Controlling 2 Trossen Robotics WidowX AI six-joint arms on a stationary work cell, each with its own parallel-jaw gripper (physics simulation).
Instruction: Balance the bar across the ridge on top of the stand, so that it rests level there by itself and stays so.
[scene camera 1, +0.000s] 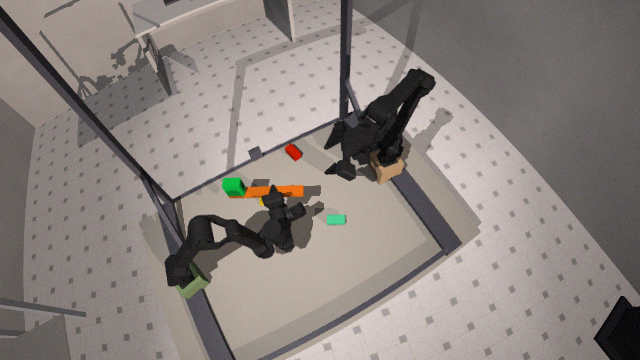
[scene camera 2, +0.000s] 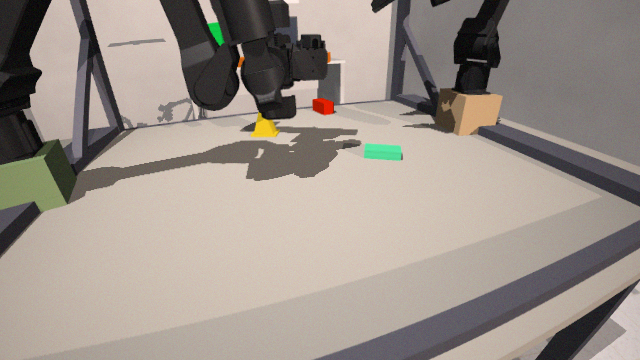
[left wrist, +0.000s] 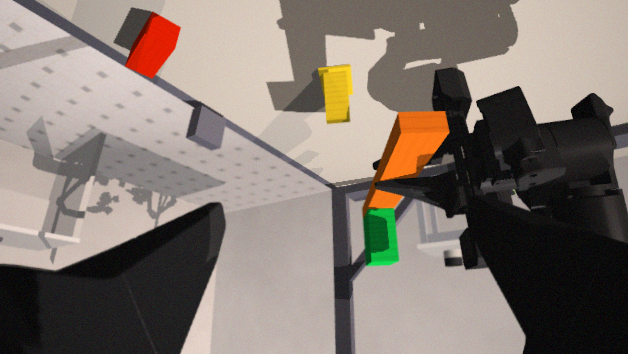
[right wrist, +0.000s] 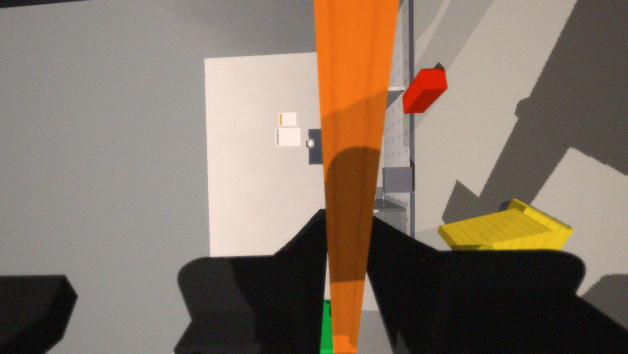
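Where they show: left gripper, between the fingertips: (scene camera 1: 324, 160) (scene camera 2: 372, 9) (left wrist: 346, 211); right gripper, between the fingertips: (scene camera 1: 273, 186) (left wrist: 373, 176) (right wrist: 339, 214); left arm's base, origin of its link: (scene camera 1: 387, 158) (scene camera 2: 470, 92); right arm's base, origin of its link: (scene camera 1: 184, 277) (scene camera 2: 14, 155) (left wrist: 495, 193).
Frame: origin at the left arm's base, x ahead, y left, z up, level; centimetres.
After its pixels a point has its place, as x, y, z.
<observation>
The orange bar (scene camera 1: 291, 191) @(38.9, 3.4, 8.8) (scene camera 2: 328, 57) @(35.3, 4.3, 8.1) (left wrist: 415, 145) @(36.9, 3.4, 8.8) (right wrist: 352, 125) @(39.2, 4.5, 7.9) has a green block (scene camera 1: 233, 186) @(55.9, -2.5, 14.6) (scene camera 2: 216, 34) @(55.1, -1.9, 12.8) (left wrist: 392, 240) @(53.9, -2.1, 12.3) (right wrist: 326, 330) @(53.6, -2.6, 8.7) at one end. My right gripper (right wrist: 339, 214) @(43.8, -1.4, 7.8) is shut on the bar and holds it in the air, higher than the stand and apart from it. In scene camera 2 the right arm hides most of the bar. The yellow stand (scene camera 1: 261, 201) @(50.1, -5.5, -6.7) (scene camera 2: 265, 126) @(47.8, -4.7, -6.6) (left wrist: 337, 95) @(46.8, -5.9, -5.4) (right wrist: 505, 232) @(46.8, -5.2, -6.0) is upright on the table, its top narrowing to a ridge; the arm partly covers it in scene camera 1. My left gripper (scene camera 1: 327, 160) @(26.2, 1.6, 16.3) (left wrist: 346, 211) @(26.2, 1.6, 16.3) is open and empty, off to the right of the bar.
A red block (scene camera 1: 293, 152) @(31.2, -20.9, -5.6) (scene camera 2: 323, 106) @(31.6, -18.8, -6.4) (left wrist: 155, 45) @(30.1, -20.0, -5.6) (right wrist: 425, 90) @(31.6, -18.8, -6.0) lies near the table's far edge. A flat teal block (scene camera 1: 336, 219) @(26.7, 12.2, -7.2) (scene camera 2: 382, 152) @(27.5, 13.5, -7.5) lies to the right of the stand. Dark frame posts (scene camera 1: 345, 60) @(4.3, -30.0, 26.6) rise at the table's far corners.
</observation>
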